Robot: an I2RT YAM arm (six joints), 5 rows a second.
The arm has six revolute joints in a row. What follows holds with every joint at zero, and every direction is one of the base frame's.
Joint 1 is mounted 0.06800 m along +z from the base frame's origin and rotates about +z.
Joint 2 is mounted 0.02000 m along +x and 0.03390 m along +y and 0.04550 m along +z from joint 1 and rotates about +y.
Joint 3 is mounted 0.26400 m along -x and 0.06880 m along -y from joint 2 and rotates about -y.
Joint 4 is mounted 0.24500 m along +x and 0.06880 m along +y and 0.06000 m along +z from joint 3 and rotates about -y.
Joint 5 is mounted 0.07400 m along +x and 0.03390 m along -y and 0.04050 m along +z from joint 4 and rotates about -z.
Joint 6 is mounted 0.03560 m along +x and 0.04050 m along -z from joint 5 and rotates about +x.
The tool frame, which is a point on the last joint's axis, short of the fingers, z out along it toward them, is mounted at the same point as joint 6; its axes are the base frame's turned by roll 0.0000, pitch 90.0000 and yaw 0.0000 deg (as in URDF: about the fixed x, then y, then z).
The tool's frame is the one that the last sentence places.
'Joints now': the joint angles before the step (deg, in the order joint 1, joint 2, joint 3, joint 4, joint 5, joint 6). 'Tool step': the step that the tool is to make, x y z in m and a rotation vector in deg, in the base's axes. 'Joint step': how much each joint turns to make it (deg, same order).
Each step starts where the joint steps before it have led.
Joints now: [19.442, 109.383, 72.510, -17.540, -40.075, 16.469]
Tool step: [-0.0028, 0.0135, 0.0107, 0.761, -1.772, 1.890]
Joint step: [1.950, -0.699, 1.144, 0.170, -0.041, 0.136]
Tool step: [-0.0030, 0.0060, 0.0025, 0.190, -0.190, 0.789]
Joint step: [0.956, -0.312, 0.078, 0.023, 0.019, 0.257]
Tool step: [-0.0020, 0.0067, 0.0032, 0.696, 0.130, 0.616]
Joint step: [0.969, -0.136, 0.370, 0.244, -0.323, 0.926]
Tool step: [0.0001, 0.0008, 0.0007, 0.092, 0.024, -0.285]
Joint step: [0.111, -0.037, 0.045, 0.244, 0.176, 0.481]
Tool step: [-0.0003, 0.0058, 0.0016, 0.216, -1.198, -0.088]
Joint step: [0.824, -0.001, 0.003, 1.610, 0.805, 0.672]
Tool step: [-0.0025, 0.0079, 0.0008, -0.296, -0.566, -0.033]
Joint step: [1.243, -0.002, 0.024, 0.868, 1.221, 0.806]
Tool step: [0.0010, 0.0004, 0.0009, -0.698, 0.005, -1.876]
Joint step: [0.115, -0.061, 0.111, 0.333, 1.796, 1.338]
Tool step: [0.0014, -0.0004, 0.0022, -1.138, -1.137, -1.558]
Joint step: [0.020, -0.204, 0.211, 0.218, 2.185, 0.173]
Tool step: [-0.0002, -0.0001, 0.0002, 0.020, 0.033, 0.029]
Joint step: [-0.004, -0.053, -0.020, -0.056, -0.046, -0.003]
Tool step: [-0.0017, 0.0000, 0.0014, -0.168, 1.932, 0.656]
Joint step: [0.037, -0.005, 0.797, -2.620, -0.923, -0.006]
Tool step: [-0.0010, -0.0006, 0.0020, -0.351, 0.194, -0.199]
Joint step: [0.007, -0.333, 0.146, -0.802, 0.311, 0.006]
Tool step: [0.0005, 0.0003, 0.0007, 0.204, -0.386, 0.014]
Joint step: [0.006, -0.015, 0.023, 0.402, -0.018, 0.006]
